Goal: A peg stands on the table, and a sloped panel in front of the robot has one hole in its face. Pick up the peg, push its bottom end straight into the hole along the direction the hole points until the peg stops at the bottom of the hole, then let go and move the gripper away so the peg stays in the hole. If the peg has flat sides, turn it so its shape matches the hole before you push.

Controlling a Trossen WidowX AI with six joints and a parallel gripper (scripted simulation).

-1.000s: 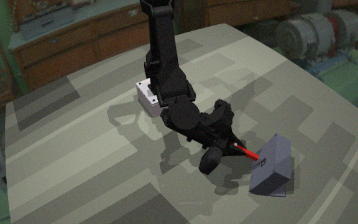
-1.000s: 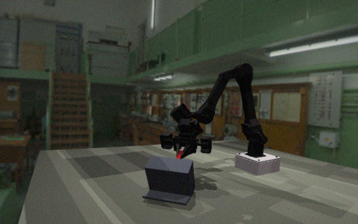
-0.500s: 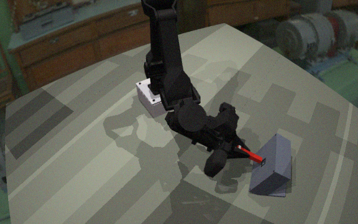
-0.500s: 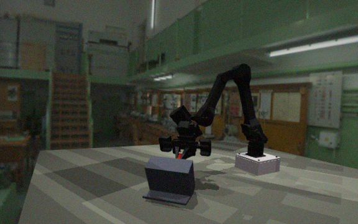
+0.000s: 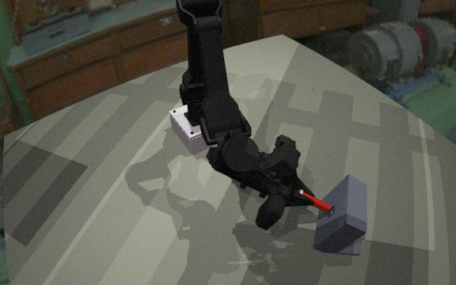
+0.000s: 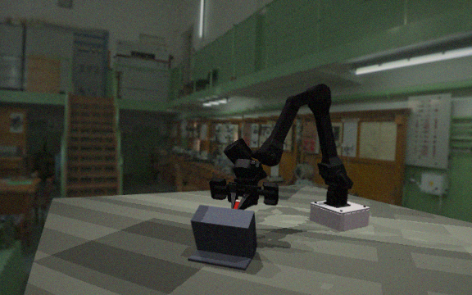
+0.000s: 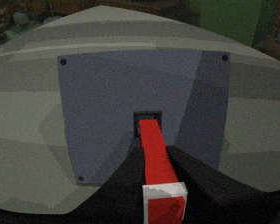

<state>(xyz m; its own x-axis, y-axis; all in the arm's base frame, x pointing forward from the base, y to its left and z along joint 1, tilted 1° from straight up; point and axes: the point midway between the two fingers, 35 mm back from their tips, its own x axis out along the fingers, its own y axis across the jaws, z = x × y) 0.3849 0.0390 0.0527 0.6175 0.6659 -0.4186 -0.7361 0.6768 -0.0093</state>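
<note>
The sloped dark grey-blue panel lies 50 mm to the left of my gripper tip, 50 mm ahead of it and 40 mm below it. Round my gripper tip: thin base plate (90 mm below, 70 mm to the left, 60 mm ahead); then red square peg (10 mm to the right, 10 mm behind, 10 mm above).
</note>
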